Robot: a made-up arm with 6 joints.
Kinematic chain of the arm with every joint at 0, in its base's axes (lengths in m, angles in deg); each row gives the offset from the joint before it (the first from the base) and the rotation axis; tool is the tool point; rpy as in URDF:
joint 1: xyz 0 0 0.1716 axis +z
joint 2: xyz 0 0 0 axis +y
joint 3: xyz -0.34 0 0.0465 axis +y
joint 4: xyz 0.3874 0 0.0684 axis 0.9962 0 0.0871
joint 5: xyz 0 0 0 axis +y
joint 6: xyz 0.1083 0 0.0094 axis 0.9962 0 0.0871
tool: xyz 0 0 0 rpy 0 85 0
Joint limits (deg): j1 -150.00..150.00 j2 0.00..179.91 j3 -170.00..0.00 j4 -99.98..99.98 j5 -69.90..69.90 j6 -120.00..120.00
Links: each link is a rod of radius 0.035 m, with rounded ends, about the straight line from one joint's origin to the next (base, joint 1, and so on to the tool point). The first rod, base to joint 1, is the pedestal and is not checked.
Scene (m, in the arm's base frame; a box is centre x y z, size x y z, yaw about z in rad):
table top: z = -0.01
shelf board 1: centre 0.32 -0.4 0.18 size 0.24 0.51 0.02 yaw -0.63
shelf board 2: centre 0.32 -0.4 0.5 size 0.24 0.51 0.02 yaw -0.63
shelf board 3: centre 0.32 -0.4 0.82 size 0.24 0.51 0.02 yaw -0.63
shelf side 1: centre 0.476 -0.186 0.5 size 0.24 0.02 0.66 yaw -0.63
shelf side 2: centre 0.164 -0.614 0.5 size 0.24 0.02 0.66 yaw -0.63
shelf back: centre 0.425 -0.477 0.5 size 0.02 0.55 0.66 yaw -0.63
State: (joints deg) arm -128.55 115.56 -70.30 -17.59 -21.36 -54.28
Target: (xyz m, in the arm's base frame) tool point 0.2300 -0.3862 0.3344
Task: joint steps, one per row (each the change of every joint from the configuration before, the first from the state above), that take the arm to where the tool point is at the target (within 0.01 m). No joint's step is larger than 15 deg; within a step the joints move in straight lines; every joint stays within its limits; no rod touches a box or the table.
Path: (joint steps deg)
1: 10.90 -12.18 9.33 -1.50 -1.35 0.00
2: 10.91 -12.18 9.33 -1.50 -1.34 0.00
3: 10.90 -12.19 9.34 -1.50 -1.35 0.00
4: 10.90 -12.18 9.33 -1.50 -1.35 0.00
5: 10.91 -12.18 9.33 -1.50 -1.34 0.00
6: 5.95 12.86 -10.44 -0.41 -0.28 0.00
7: 5.95 12.85 -10.43 -0.41 -0.28 0.00

